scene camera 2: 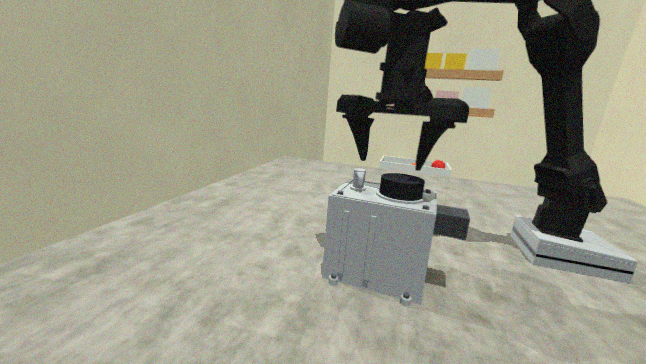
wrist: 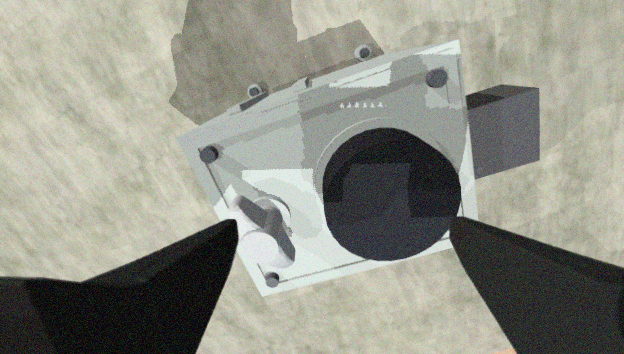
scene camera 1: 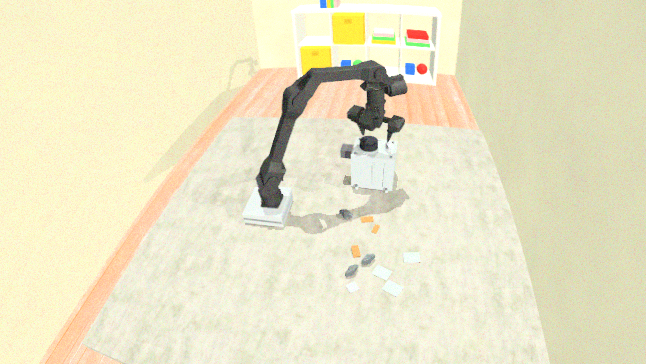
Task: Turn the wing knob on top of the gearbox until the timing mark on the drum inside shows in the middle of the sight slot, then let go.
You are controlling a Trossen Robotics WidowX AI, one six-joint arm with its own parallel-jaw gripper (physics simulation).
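Frame: origin at the arm's base, x ahead, y left, z up, level; millimetres.
Seen in the pictures: gripper, fingertip midpoint: (scene camera 2: pixel 388 165) (wrist: pixel 343 228) (scene camera 1: pixel 375 138); arm's base, link origin: (scene camera 2: pixel 555 231) (scene camera 1: pixel 272 200).
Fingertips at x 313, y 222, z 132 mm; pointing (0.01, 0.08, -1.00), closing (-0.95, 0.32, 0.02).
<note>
Offsets run from my fingertips to a thing's top centre. "spot": to the spot under its first point. Level surfaces: height alone.
The light grey gearbox {24 mm back, 7 mm left, 9 mm down} (scene camera 1: pixel 370 172) (scene camera 2: pixel 385 250) (wrist: pixel 270 145) stands upright on the mat. The small silver wing knob {43 mm ahead, 5 mm left, 9 mm down} (scene camera 2: pixel 359 178) (wrist: pixel 272 222) is at one corner of its top, beside a big round black cap {spot: 19 mm back, 17 mm right, 16 mm down} (scene camera 1: pixel 369 144) (scene camera 2: pixel 402 187) (wrist: pixel 390 195). My gripper (scene camera 1: pixel 376 137) (scene camera 2: pixel 391 164) (wrist: pixel 343 228) is open and empty, pointing down above the gearbox top. In the wrist view, one fingertip shows beside the wing knob and the other at the cap's far edge. The sight slot and the timing mark do not show.
A dark block {spot: 100 mm back, 10 mm right, 55 mm down} (scene camera 1: pixel 346 150) (scene camera 2: pixel 452 222) (wrist: pixel 505 132) sticks out of the gearbox's side towards the arm's white base (scene camera 1: pixel 265 216) (scene camera 2: pixel 580 255). Orange pieces {13 mm back, 346 mm right, 174 mm down} (scene camera 1: pixel 355 251), grey pieces {11 mm back, 425 mm right, 152 mm down} (scene camera 1: pixel 351 271) and white tiles {111 mm ahead, 461 mm right, 178 mm down} (scene camera 1: pixel 392 288) lie on the mat {180 mm down} (scene camera 1: pixel 225 300). A white shelf unit (scene camera 1: pixel 295 40) stands behind.
</note>
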